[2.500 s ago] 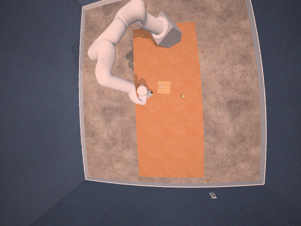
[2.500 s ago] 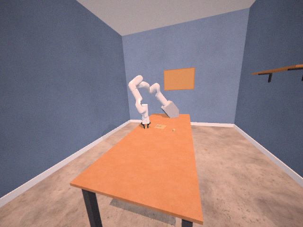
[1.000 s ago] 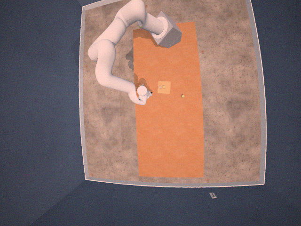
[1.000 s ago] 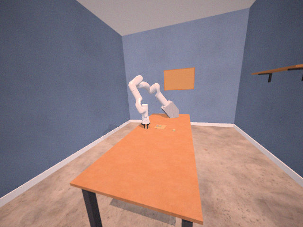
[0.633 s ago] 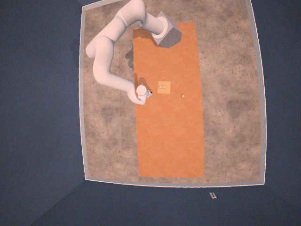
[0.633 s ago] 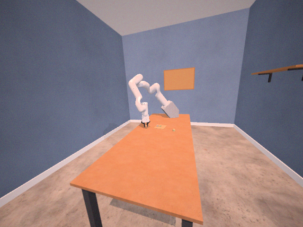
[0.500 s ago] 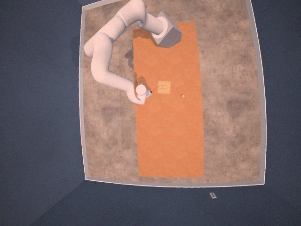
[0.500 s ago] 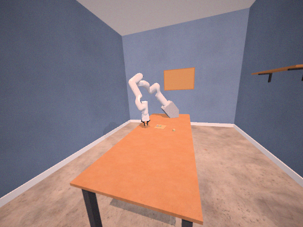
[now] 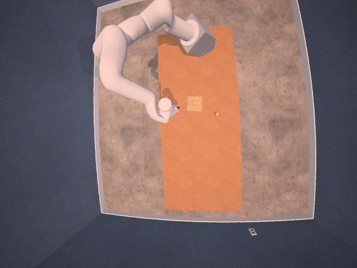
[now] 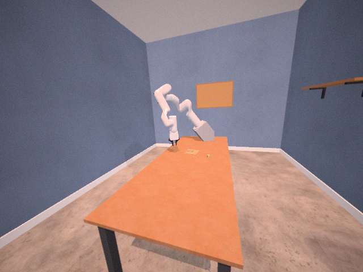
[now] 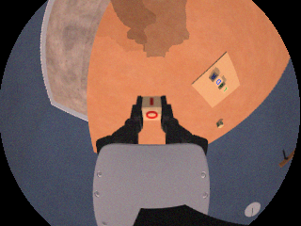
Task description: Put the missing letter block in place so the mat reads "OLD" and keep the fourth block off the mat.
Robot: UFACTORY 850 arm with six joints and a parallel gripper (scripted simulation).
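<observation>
My hand is 7 cm past the light tan mat, 19 cm to the right of it and 12 cm above it.
</observation>
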